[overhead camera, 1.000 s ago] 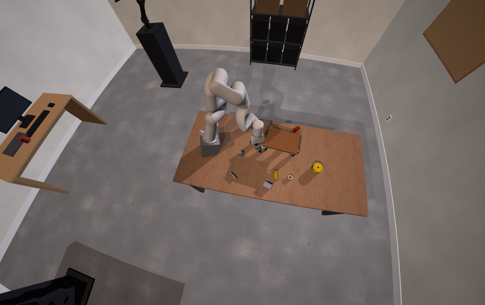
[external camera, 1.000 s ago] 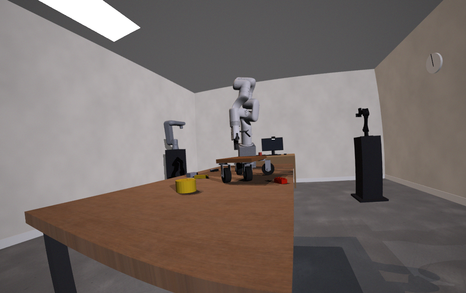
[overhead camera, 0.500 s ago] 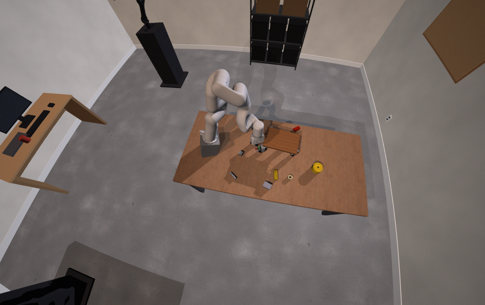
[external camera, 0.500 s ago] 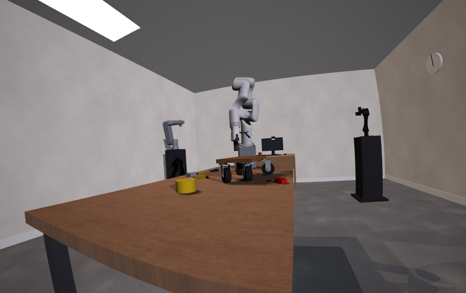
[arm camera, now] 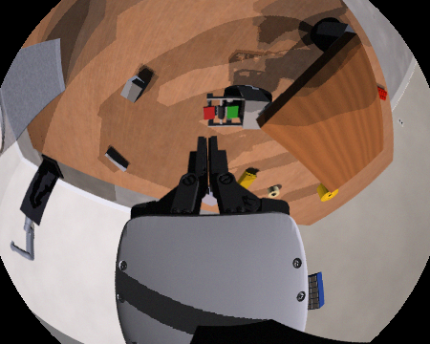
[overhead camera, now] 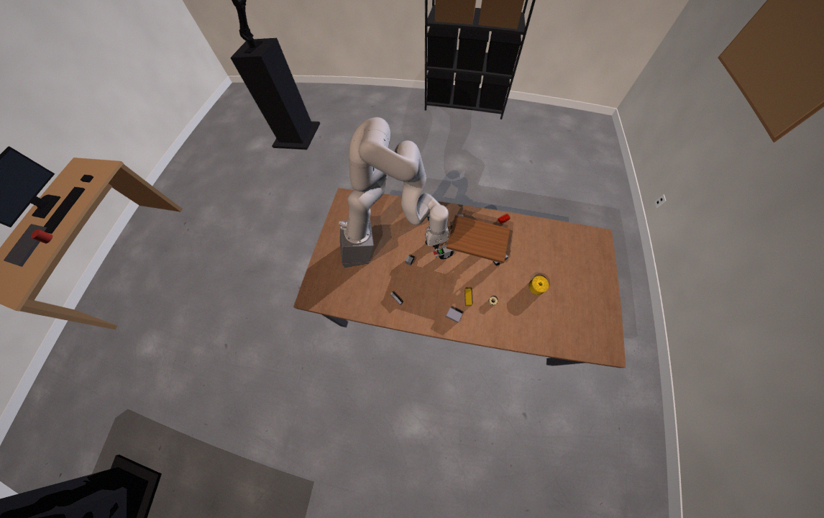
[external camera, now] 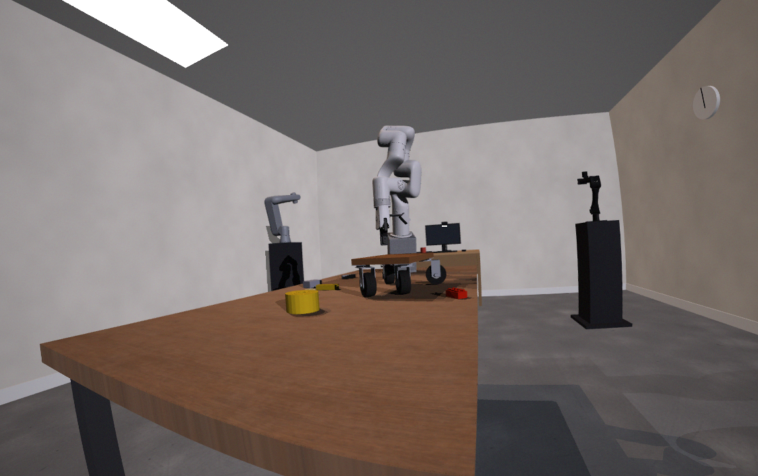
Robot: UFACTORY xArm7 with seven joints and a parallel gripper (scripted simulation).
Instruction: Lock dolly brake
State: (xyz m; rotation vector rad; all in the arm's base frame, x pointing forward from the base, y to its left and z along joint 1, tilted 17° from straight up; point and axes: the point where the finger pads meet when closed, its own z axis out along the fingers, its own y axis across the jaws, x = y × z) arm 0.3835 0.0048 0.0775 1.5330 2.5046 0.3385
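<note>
Right now my hand is 10 cm above the brake pedal, 1 cm to the right of it and 1 cm short of it. From my hand the other things lie so: yellow bar 20 cm ahead, 19 cm to the right, 17 cm below; red brick 37 cm ahead, 32 cm to the left, 17 cm below; grey box 29 cm to the right, 17 cm below, 14 cm ahead.
</note>
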